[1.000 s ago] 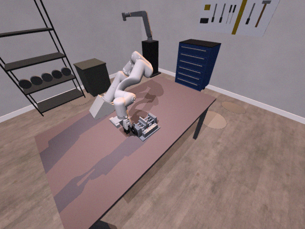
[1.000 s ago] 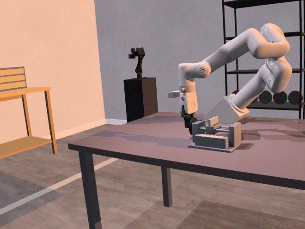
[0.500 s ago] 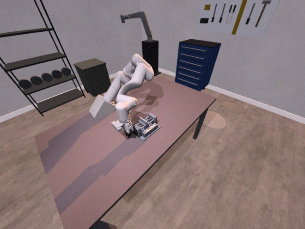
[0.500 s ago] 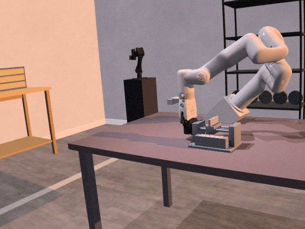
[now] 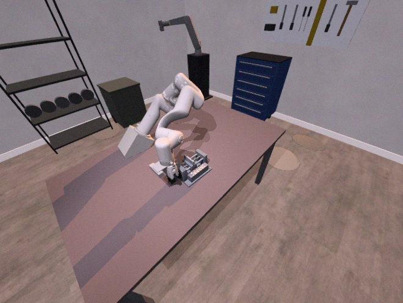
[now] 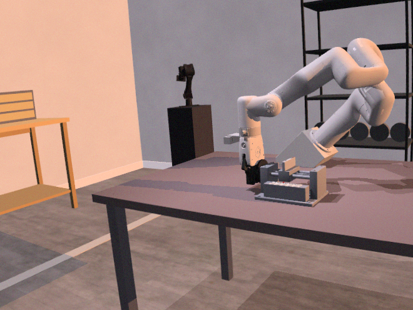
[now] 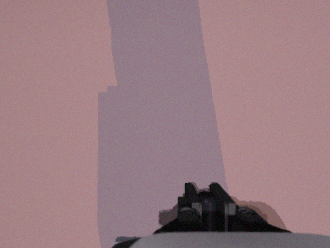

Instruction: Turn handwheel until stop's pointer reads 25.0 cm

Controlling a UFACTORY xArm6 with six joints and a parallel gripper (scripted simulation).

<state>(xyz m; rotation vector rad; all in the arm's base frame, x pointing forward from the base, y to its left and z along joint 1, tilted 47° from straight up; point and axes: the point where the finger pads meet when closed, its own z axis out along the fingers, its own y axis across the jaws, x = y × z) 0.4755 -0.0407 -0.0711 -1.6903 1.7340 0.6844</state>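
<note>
The black handwheel lies 2 cm to the left of my hand and 1 cm above it. The rest, counted from my hand: sliding stop block (1 cm ahead, 14 cm to the left, 4 cm above).
</note>
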